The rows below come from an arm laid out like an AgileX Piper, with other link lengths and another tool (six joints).
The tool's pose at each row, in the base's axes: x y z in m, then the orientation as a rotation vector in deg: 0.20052, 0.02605, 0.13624, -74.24, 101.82, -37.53; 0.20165, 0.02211, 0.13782, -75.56, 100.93, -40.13; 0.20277, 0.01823, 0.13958, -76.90, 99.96, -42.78; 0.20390, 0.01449, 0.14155, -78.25, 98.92, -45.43; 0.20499, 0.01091, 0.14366, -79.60, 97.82, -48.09; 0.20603, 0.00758, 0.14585, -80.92, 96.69, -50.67; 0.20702, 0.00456, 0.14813, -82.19, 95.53, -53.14; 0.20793, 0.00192, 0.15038, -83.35, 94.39, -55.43; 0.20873, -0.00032, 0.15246, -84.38, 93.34, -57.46; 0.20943, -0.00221, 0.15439, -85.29, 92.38, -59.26; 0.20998, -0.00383, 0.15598, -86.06, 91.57, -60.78
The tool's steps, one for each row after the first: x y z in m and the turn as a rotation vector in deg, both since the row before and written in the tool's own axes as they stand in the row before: 0.00306, -0.00315, -0.00009, 0.89, 0.93, -2.11; 0.00307, -0.00316, -0.00009, 0.91, 0.94, -2.16; 0.00300, -0.00318, -0.00009, 0.90, 0.92, -2.19; 0.00295, -0.00313, -0.00010, 0.90, 0.92, -2.21; 0.00281, -0.00301, -0.00009, 0.87, 0.88, -2.17; 0.00262, -0.00291, -0.00010, 0.84, 0.82, -2.11; 0.00235, -0.00270, -0.00010, 0.79, 0.75, -1.96; 0.00207, -0.00239, -0.00008, 0.70, 0.66, -1.75; 0.00180, -0.00213, -0.00008, 0.62, 0.58, -1.56; 0.00160, -0.00170, -0.00005, 0.50, 0.51, -1.32
